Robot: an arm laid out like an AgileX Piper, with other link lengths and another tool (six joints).
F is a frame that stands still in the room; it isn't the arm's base.
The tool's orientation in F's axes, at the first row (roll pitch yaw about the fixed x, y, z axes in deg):
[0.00, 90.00, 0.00]
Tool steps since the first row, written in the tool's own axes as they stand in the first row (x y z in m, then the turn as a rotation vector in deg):
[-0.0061, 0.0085, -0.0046, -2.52, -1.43, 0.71]
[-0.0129, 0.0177, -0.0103, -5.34, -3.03, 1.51]
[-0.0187, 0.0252, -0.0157, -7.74, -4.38, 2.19]
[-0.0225, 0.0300, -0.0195, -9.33, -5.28, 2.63]
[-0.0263, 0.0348, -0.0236, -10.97, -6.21, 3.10]
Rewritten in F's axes. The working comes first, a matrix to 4 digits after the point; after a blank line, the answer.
The tool's axes in the first row as the columns of a matrix, in F's axes (used below as rounded here):
[0.0000, 0.0000, 1.0000]
[0.0000, 1.0000, 0.0000]
[-1.0000, 0.0000, 0.0000]

[-0.0046, 0.0085, 0.0061, 0.71, -1.43, 2.52]
[-0.0103, 0.0177, 0.0129, 1.51, -3.03, 5.34]
[-0.0157, 0.0252, 0.0187, 2.19, -4.38, 7.74]
[-0.0195, 0.0300, 0.0225, 2.63, -5.28, 9.33]
[-0.0236, 0.0348, 0.0263, 3.10, -6.21, 10.97]

